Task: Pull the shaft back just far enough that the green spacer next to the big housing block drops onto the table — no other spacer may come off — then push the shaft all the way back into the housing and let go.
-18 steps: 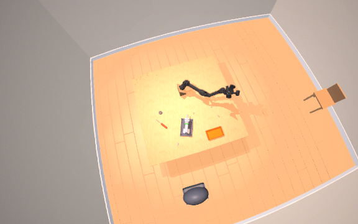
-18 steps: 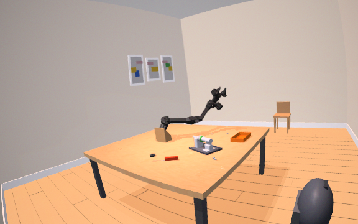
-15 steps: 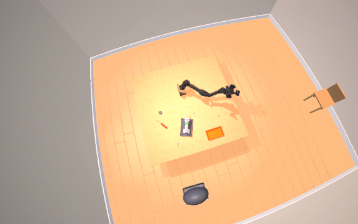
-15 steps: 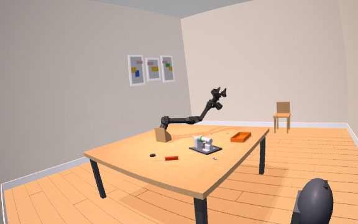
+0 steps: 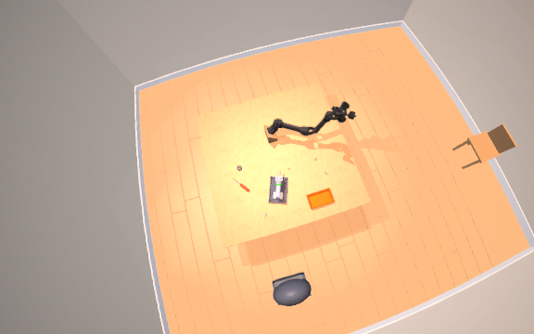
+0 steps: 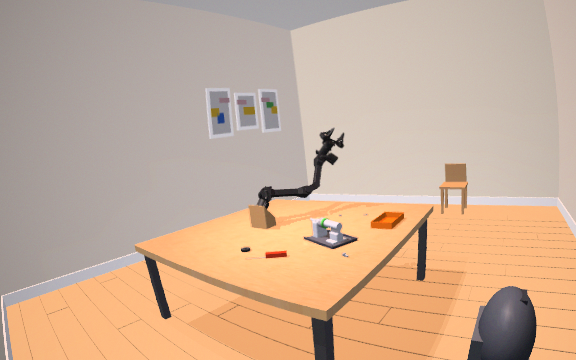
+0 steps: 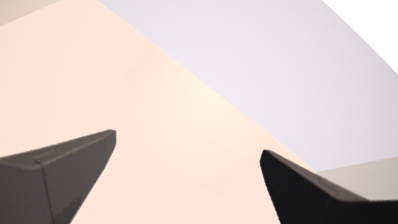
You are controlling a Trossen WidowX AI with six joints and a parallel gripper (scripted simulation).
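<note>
Right now my gripper tip is 61 cm to the left of the light grey shaft, 42 cm above it and 17 cm short of it. Also, from my gripper tip: orange tray 49 cm below, 43 cm ahead, 33 cm to the right; then small green spacer 63 cm to the right, 42 cm below, 22 cm ahead; then small dark disc 90 cm to the right, 50 cm below, 6 cm behind.
</note>
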